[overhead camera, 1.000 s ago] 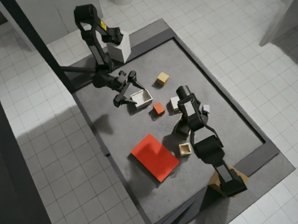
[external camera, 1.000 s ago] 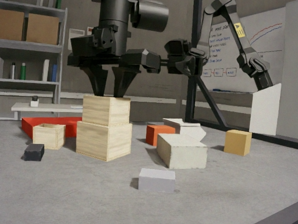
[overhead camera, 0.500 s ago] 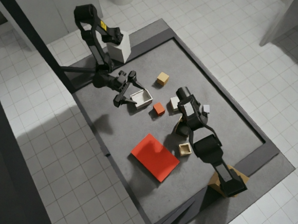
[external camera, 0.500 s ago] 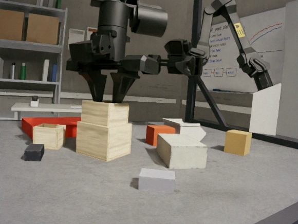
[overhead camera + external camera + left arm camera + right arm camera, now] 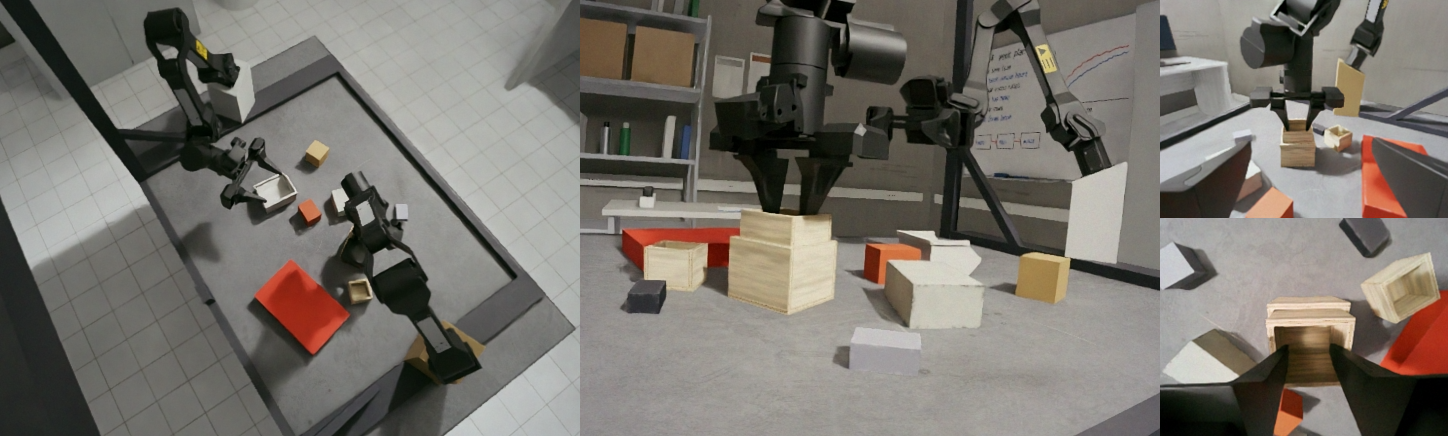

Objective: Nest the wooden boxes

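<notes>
The medium wooden box is 50 mm below my right hand. From my right hand the other things lie so: dark block (130 mm to the right, 100 mm below); then small wooden box (100 mm to the right, 90 mm below, 70 mm behind); then large wooden box (90 mm below).
</notes>
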